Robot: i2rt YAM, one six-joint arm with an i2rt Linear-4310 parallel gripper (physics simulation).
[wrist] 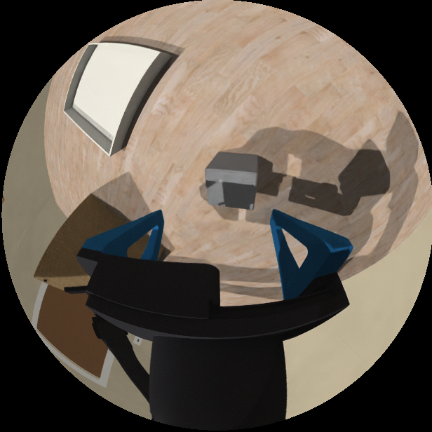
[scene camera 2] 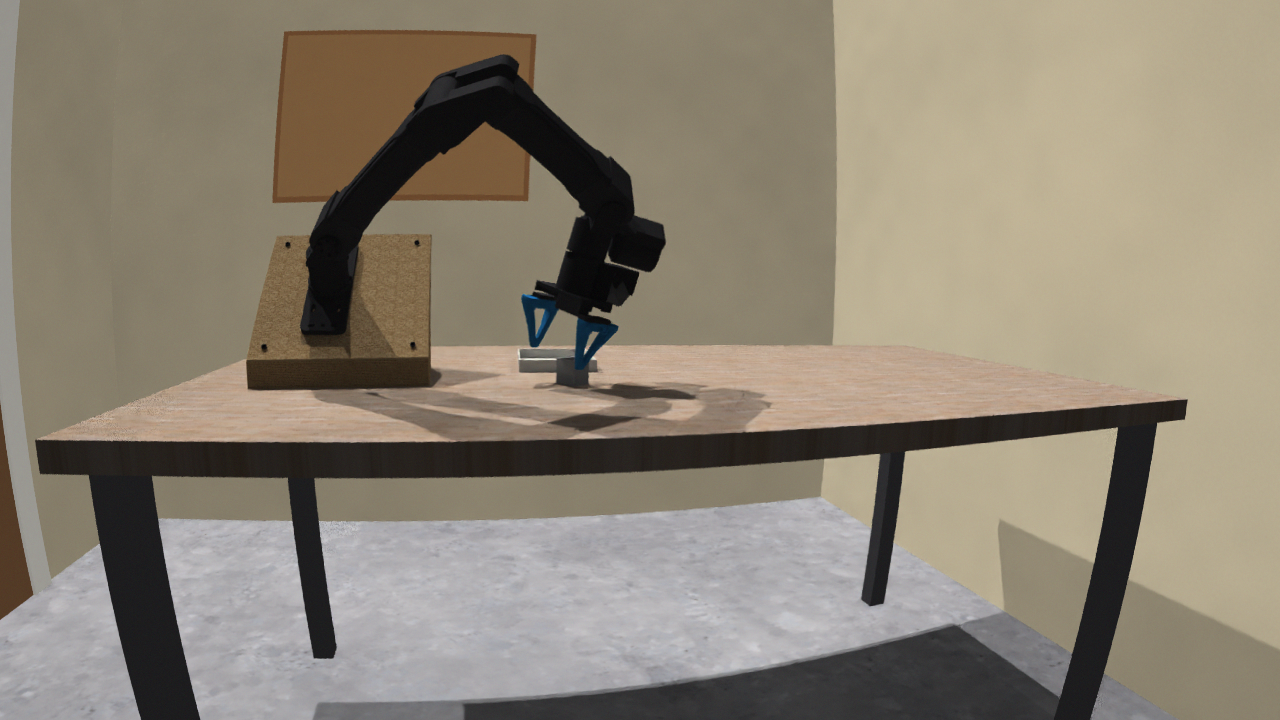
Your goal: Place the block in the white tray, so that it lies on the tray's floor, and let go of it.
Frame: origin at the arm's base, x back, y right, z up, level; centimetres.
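Seen in the pictures: gripper, between the fingertips: [scene camera 2: 555, 358]; arm's base, origin of its link: [scene camera 2: 331, 287].
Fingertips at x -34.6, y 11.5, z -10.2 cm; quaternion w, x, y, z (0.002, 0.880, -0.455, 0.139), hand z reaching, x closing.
Observation:
Pixels of each thing's top centre, then the offset from my fingertips to it. Level surfaces: height alone.
- grey block, centre of its top: [scene camera 2: 572, 358] dx -2.7, dy -0.7, dz -0.1 cm
- white tray, centre of its top: [scene camera 2: 554, 354] dx -3.5, dy -21.5, dz -1.9 cm
- table, height of its surface: dz -4.0 cm
A grey block [scene camera 2: 571, 374] [wrist: 231, 180] stands on the table, apart from the white tray. The white tray [scene camera 2: 534, 365] [wrist: 134, 105] is behind the block in the scene view and at the upper left in the wrist view. My gripper [scene camera 2: 556, 356] [wrist: 216, 215] is wide open with its two blue fingers apart and nothing between them. It is low over the table, tilted. In the scene view one fingertip overlaps the block's upper part. In the wrist view the block shows beyond the fingertips, nearer the right finger's line. Whether a finger touches the block I cannot tell.
The arm's brown base block [scene camera 2: 384, 308] [wrist: 75, 240] stands on the table [scene camera 2: 805, 385] [wrist: 225, 75] at the left. The arm arches above the table, and its shadows fall around the block. A brown board [scene camera 2: 358, 116] hangs on the wall behind.

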